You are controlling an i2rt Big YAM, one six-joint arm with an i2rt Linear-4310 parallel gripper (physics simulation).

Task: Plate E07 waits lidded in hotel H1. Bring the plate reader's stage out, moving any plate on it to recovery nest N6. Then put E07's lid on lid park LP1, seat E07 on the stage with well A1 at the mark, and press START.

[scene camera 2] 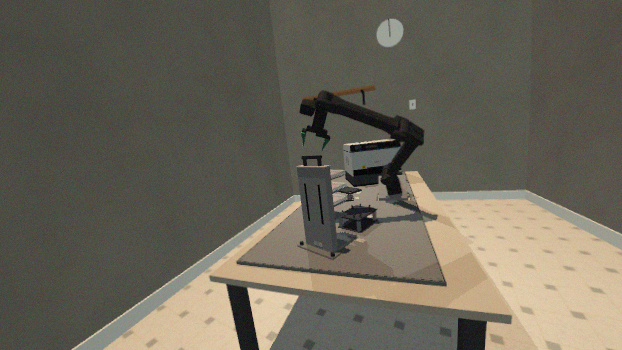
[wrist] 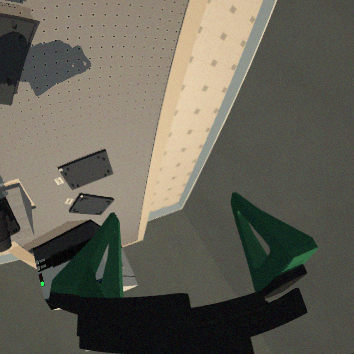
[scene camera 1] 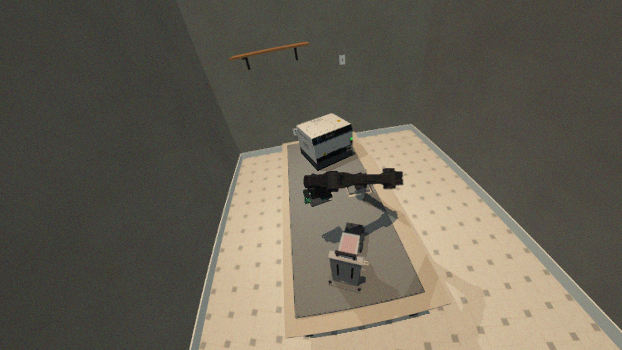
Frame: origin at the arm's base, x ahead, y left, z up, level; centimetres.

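Seen in the pictures: gripper, fingertip midpoint: (scene camera 2: 312,147) (wrist: 173,207) (scene camera 1: 313,201); arm's base at its link origin: (scene camera 2: 393,186) (wrist: 3,217).
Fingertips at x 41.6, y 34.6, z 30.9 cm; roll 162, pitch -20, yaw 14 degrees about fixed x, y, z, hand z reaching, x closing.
Observation:
Offsets run from my fingertips to a thing's top centre. "pt": to the spot under its first point.
The white plate reader {dx -29.8, dy -89.0, dz -4.1 cm} (scene camera 1: 325,137) (scene camera 2: 372,157) (wrist: 67,245) stands at the far end of the bench, with a green light on its front. I cannot make out its stage. A grey hotel tower (scene camera 1: 346,270) (scene camera 2: 318,210) stands at the near end with several plates at separate levels behind its slotted panel. The topmost plate {dx -10.4, dy +24.4, dz -9.0 cm} (scene camera 1: 349,243) looks pink. I cannot read which one is E07. My gripper (scene camera 2: 314,147) (wrist: 173,207) is open and empty, high above the bench, beyond the hotel. Labels for N6, LP1 and the START button are too small to read.
A raised dark stand (scene camera 2: 357,214) (scene camera 1: 355,229) is beside the hotel. Two flat dark nests, a larger one {dx -7.7, dy -33.7, dz -35.6 cm} (wrist: 86,169) and a smaller one {dx -11.2, dy -54.5, dz -35.8 cm} (wrist: 91,204), lie near the reader. The black handle {pt dx -7.0, dy +32.4, dz -2.2 cm} (scene camera 2: 312,158) tops the hotel. The arm's base is at the bench's right side in scene camera 2.

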